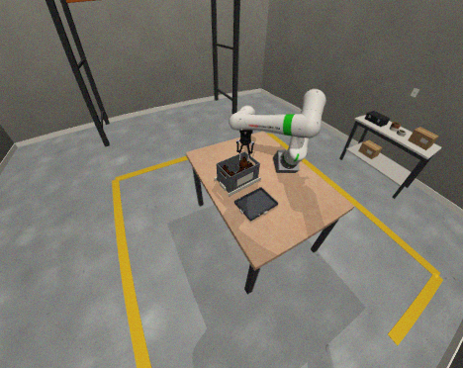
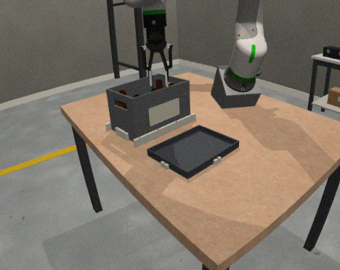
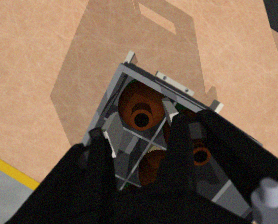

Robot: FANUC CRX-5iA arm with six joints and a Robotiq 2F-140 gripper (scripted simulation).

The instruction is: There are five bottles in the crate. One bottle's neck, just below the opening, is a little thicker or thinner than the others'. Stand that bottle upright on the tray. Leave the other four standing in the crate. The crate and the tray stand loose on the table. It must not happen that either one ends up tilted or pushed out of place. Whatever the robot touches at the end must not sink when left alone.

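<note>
Now: the bottle 80 mm below my hand. Round my hand: dark tray: 320 mm to the left, 160 mm below, 110 mm ahead; dark grey crate: 90 mm below, 90 mm ahead, 50 mm to the left.
</note>
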